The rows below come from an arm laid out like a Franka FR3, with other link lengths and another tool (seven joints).
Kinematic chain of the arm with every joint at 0, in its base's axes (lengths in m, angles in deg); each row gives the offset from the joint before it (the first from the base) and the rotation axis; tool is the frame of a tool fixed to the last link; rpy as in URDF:
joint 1: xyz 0 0 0.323 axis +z
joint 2: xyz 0 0 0 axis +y
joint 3: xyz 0 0 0.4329 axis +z
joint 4: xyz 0.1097 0 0 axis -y
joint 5: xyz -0.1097 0 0.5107 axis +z
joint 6: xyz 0 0 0 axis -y
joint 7: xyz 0.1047 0 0 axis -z
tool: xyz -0.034 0.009 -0.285 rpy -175.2 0 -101.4
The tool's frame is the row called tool.
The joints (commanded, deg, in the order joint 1, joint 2, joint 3, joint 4, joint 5, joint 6, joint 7), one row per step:
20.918, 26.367, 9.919, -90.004, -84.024, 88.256, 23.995
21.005, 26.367, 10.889, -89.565, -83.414, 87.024, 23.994
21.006, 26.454, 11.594, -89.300, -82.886, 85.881, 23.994
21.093, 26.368, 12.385, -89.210, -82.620, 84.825, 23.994
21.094, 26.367, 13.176, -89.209, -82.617, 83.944, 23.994
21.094, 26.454, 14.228, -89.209, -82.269, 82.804, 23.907
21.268, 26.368, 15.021, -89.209, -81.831, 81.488, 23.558
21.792, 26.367, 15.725, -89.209, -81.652, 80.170, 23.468
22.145, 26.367, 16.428, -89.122, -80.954, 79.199, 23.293
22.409, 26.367, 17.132, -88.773, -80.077, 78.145, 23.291
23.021, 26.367, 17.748, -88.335, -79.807, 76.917, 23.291
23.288, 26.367, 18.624, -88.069, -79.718, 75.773, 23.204
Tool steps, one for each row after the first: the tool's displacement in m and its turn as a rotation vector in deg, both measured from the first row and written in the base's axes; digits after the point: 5 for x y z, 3 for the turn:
-0.00655, 0.00990, 0.00275, 0.514, -0.004, -0.432
-0.01231, 0.01527, 0.00303, 0.777, 0.166, -1.058
-0.01863, 0.02291, 0.00520, 0.887, 0.224, -1.316
-0.02364, 0.02974, 0.00613, 0.803, 0.310, -1.385
-0.03105, 0.03890, 0.00461, 0.884, 0.776, -1.580
-0.03970, 0.04659, 0.00609, 0.787, 1.324, -1.976
-0.04868, 0.05821, 0.00743, 0.532, 1.567, -2.039
-0.05716, 0.06851, 0.00666, 0.814, 2.148, -2.170
-0.06538, 0.07751, 0.00747, 1.402, 2.497, -2.587
-0.07363, 0.08963, 0.01208, 1.505, 2.407, -2.654
-0.08128, 0.09982, 0.01575, 1.492, 2.472, -2.653

